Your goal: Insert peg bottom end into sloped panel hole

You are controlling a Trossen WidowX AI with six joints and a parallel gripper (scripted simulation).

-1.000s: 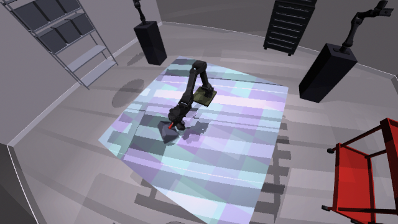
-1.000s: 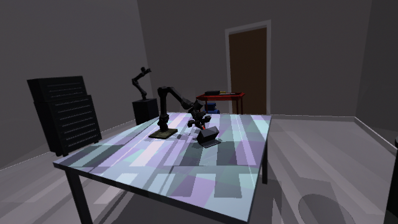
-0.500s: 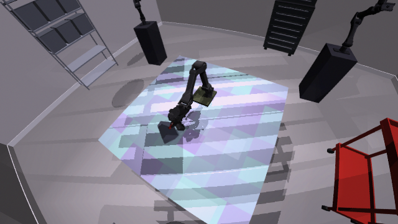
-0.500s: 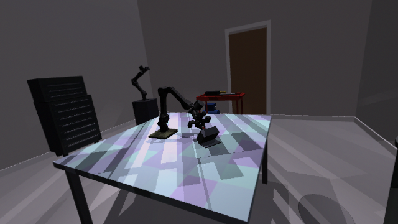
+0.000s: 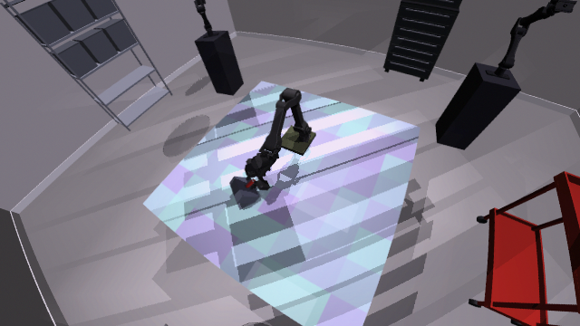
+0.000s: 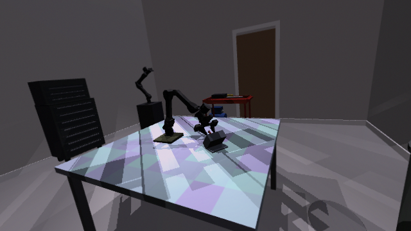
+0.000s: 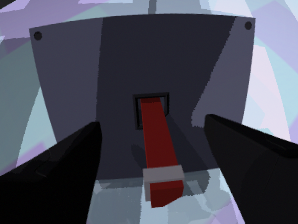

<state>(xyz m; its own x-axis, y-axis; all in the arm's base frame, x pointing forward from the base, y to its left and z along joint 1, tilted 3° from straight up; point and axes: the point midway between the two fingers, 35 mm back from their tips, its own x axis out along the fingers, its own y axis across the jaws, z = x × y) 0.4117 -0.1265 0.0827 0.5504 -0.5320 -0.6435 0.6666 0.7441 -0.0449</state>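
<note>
The red peg is 1 cm behind my gripper tip, 1 cm to the left of it and 1 cm above it. Round my gripper tip: grey sloped panel: 3 cm ahead, 2 cm to the right, 3 cm below.
</note>
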